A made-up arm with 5 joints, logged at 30 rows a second.
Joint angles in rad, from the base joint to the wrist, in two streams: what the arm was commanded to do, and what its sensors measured. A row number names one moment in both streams.
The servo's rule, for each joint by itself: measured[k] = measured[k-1] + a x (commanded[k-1-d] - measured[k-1]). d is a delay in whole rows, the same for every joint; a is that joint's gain. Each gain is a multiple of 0.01, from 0.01 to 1. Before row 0 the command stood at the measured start. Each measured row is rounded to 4 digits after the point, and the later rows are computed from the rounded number. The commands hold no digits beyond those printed.
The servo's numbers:
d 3
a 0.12 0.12 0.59 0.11 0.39
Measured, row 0:
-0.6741 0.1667 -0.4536 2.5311 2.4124
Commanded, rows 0 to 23:
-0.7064 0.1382 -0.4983 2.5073 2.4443
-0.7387 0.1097 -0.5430 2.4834 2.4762
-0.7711 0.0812 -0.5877 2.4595 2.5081
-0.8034 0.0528 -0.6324 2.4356 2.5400
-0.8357 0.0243 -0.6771 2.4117 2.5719
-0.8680 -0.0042 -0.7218 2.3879 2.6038
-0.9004 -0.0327 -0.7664 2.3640 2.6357
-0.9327 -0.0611 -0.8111 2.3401 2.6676
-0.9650 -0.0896 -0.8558 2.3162 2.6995
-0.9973 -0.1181 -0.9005 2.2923 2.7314
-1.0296 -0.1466 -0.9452 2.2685 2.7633
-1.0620 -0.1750 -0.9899 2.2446 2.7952
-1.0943 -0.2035 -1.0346 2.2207 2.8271
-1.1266 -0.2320 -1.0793 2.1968 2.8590
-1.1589 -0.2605 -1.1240 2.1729 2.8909
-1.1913 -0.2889 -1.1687 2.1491 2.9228
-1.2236 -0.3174 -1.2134 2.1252 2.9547
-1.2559 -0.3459 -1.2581 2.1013 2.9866
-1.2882 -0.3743 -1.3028 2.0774 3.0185
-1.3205 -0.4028 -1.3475 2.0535 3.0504
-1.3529 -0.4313 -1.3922 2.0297 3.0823
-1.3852 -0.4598 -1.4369 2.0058 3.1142
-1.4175 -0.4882 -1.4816 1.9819 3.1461
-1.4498 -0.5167 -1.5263 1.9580 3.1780
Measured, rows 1 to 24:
-0.6741 0.1667 -0.4536 2.5311 2.4124
-0.6741 0.1667 -0.4536 2.5311 2.4124
-0.6741 0.1667 -0.4536 2.5311 2.4124
-0.6780 0.1633 -0.4800 2.5285 2.4248
-0.6853 0.1569 -0.5172 2.5235 2.4448
-0.6956 0.1478 -0.5588 2.5165 2.4695
-0.7085 0.1364 -0.6022 2.5076 2.4970
-0.7238 0.1229 -0.6464 2.4971 2.5262
-0.7411 0.1076 -0.6909 2.4851 2.5565
-0.7602 0.0908 -0.7354 2.4718 2.5874
-0.7809 0.0726 -0.7801 2.4573 2.6187
-0.8030 0.0531 -0.8248 2.4418 2.6502
-0.8263 0.0326 -0.8695 2.4254 2.6819
-0.8507 0.0111 -0.9142 2.4081 2.7136
-0.8761 -0.0112 -0.9589 2.3901 2.7454
-0.9023 -0.0343 -1.0036 2.3715 2.7773
-0.9292 -0.0580 -1.0483 2.3523 2.8092
-0.9568 -0.0823 -1.0930 2.3326 2.8411
-0.9849 -0.1071 -1.1377 2.3124 2.8730
-1.0135 -0.1323 -1.1824 2.2918 2.9049
-1.0426 -0.1579 -1.2271 2.2708 2.9368
-1.0721 -0.1839 -1.2718 2.2495 2.9687
-1.1019 -0.2102 -1.3165 2.2279 3.0006
-1.1320 -0.2367 -1.3612 2.2061 3.0325

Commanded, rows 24 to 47:
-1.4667 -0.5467 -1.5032 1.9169 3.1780
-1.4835 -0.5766 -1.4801 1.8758 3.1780
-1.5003 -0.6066 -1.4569 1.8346 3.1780
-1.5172 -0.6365 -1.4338 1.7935 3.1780
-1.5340 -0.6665 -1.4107 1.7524 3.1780
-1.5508 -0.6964 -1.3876 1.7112 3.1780
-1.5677 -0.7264 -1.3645 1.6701 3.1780
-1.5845 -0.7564 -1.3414 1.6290 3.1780
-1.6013 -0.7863 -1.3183 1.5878 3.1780
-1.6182 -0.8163 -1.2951 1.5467 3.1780
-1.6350 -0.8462 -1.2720 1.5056 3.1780
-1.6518 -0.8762 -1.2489 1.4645 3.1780
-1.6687 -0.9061 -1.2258 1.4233 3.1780
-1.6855 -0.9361 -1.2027 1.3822 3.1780
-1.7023 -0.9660 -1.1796 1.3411 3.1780
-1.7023 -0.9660 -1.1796 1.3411 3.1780
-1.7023 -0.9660 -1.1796 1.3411 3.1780
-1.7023 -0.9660 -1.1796 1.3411 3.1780
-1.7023 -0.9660 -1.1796 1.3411 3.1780
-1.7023 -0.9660 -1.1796 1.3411 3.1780
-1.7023 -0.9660 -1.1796 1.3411 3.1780
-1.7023 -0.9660 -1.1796 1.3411 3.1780
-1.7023 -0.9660 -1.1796 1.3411 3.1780
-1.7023 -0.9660 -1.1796 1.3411 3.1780
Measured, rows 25 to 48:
-1.1624 -0.2635 -1.4059 2.1841 3.0644
-1.1930 -0.2905 -1.4506 2.1619 3.0963
-1.2238 -0.3176 -1.4953 2.1395 3.1282
-1.2529 -0.3451 -1.5000 2.1150 3.1476
-1.2806 -0.3729 -1.4883 2.0887 3.1595
-1.3070 -0.4009 -1.4698 2.0607 3.1667
-1.3322 -0.4292 -1.4486 2.0313 3.1711
-1.3564 -0.4577 -1.4262 2.0006 3.1738
-1.3797 -0.4863 -1.4034 1.9688 3.1754
-1.4023 -0.5151 -1.3804 1.9359 3.1764
-1.4242 -0.5441 -1.3574 1.9021 3.1770
-1.4455 -0.5732 -1.3343 1.8675 3.1774
-1.4662 -0.6024 -1.3112 1.8322 3.1776
-1.4865 -0.6317 -1.2881 1.7963 3.1778
-1.5063 -0.6610 -1.2650 1.7598 3.1779
-1.5258 -0.6904 -1.2419 1.7228 3.1779
-1.5450 -0.7199 -1.2188 1.6853 3.1779
-1.5639 -0.7494 -1.1957 1.6474 3.1779
-1.5805 -0.7754 -1.1862 1.6137 3.1779
-1.5951 -0.7983 -1.1823 1.5837 3.1779
-1.6080 -0.8184 -1.1807 1.5570 3.1779
-1.6193 -0.8361 -1.1801 1.5333 3.1779
-1.6293 -0.8517 -1.1798 1.5122 3.1779
-1.6381 -0.8654 -1.1797 1.4934 3.1779

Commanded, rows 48 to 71:
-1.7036 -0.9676 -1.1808 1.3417 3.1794
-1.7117 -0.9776 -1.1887 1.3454 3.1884
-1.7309 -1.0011 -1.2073 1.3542 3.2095
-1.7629 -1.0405 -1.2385 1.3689 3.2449
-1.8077 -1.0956 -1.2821 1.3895 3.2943
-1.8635 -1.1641 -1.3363 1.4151 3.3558
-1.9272 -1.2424 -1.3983 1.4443 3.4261
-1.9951 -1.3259 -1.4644 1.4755 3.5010
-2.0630 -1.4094 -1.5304 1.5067 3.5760
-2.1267 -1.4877 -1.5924 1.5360 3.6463
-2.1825 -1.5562 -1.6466 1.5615 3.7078
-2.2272 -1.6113 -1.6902 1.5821 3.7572
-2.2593 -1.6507 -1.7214 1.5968 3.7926
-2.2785 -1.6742 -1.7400 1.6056 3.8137
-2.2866 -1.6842 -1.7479 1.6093 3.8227
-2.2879 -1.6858 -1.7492 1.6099 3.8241
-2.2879 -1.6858 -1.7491 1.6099 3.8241
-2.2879 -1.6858 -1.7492 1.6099 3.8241
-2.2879 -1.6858 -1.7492 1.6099 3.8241
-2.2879 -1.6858 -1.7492 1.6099 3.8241
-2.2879 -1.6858 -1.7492 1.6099 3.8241
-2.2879 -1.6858 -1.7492 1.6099 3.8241
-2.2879 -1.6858 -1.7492 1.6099 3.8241
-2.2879 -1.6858 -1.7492 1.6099 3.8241
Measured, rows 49 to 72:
-1.6458 -0.8775 -1.1796 1.4766 3.1779
-1.6526 -0.8881 -1.1796 1.4617 3.1779
-1.6586 -0.8974 -1.1796 1.4484 3.1779
-1.6640 -0.9058 -1.1803 1.4367 3.1785
-1.6697 -0.9144 -1.1853 1.4267 3.1824
-1.6770 -0.9248 -1.1983 1.4187 3.1930
-1.6873 -0.9387 -1.2220 1.4132 3.2132
-1.7017 -0.9575 -1.2575 1.4106 3.2448
-1.7211 -0.9823 -1.3040 1.4111 3.2881
-1.7458 -1.0135 -1.3596 1.4148 3.3419
-1.7757 -1.0510 -1.4214 1.4215 3.4039
-1.8102 -1.0940 -1.4857 1.4309 3.4710
-1.8482 -1.1412 -1.5487 1.4425 3.5394
-1.8883 -1.1910 -1.6065 1.4556 3.6051
-1.9290 -1.2414 -1.6559 1.4695 3.6644
-1.9686 -1.2905 -1.6945 1.4835 3.7144
-2.0058 -1.3365 -1.7213 1.4969 3.7531
-2.0395 -1.3782 -1.7370 1.5093 3.7802
-2.0693 -1.4151 -1.7442 1.5204 3.7973
-2.0955 -1.4476 -1.7471 1.5302 3.8078
-2.1186 -1.4762 -1.7483 1.5390 3.8142
-2.1389 -1.5014 -1.7488 1.5468 3.8181
-2.1568 -1.5235 -1.7490 1.5537 3.8204
-2.1725 -1.5430 -1.7491 1.5599 3.8218

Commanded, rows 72 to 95:
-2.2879 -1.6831 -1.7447 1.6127 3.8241
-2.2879 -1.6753 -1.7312 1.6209 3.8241
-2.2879 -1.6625 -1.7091 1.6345 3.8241
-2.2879 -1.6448 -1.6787 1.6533 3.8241
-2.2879 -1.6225 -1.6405 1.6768 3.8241
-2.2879 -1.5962 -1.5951 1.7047 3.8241
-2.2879 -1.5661 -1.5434 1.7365 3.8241
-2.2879 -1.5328 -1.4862 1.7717 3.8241
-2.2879 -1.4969 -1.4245 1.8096 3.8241
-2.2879 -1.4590 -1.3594 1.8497 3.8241
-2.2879 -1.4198 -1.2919 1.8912 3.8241
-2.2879 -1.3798 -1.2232 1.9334 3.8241
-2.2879 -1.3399 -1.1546 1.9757 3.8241
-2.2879 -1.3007 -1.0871 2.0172 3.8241
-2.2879 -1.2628 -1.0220 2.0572 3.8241
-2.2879 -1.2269 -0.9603 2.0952 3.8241
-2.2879 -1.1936 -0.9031 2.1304 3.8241
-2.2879 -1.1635 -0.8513 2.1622 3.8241
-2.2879 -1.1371 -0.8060 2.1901 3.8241
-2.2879 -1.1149 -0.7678 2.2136 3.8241
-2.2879 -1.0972 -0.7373 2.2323 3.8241
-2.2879 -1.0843 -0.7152 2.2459 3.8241
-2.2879 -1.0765 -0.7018 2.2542 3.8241
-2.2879 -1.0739 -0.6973 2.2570 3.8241
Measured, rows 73 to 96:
-2.1863 -1.5601 -1.7492 1.5654 3.8227
-2.1985 -1.5752 -1.7492 1.5703 3.8232
-2.2092 -1.5885 -1.7492 1.5747 3.8236
-2.2186 -1.5999 -1.7465 1.5789 3.8238
-2.2269 -1.6089 -1.7375 1.5835 3.8239
-2.2342 -1.6153 -1.7207 1.5891 3.8240
-2.2406 -1.6188 -1.6959 1.5962 3.8240
-2.2463 -1.6192 -1.6632 1.6051 3.8240
-2.2513 -1.6164 -1.6230 1.6161 3.8240
-2.2557 -1.6104 -1.5760 1.6293 3.8240
-2.2596 -1.6011 -1.5230 1.6450 3.8240
-2.2630 -1.5886 -1.4649 1.6631 3.8240
-2.2660 -1.5730 -1.4027 1.6836 3.8240
-2.2686 -1.5546 -1.3373 1.7064 3.8240
-2.2709 -1.5336 -1.2700 1.7314 3.8240
-2.2729 -1.5104 -1.2019 1.7583 3.8240
-2.2747 -1.4852 -1.1342 1.7868 3.8240
-2.2763 -1.4585 -1.0680 1.8165 3.8240
-2.2777 -1.4307 -1.0045 1.8472 3.8240
-2.2789 -1.4022 -0.9447 1.8784 3.8240
-2.2800 -1.3736 -0.8896 1.9096 3.8240
-2.2809 -1.3452 -0.8403 1.9405 3.8240
-2.2817 -1.3176 -0.7975 1.9705 3.8240
-2.2824 -1.2912 -0.7620 1.9993 3.8240

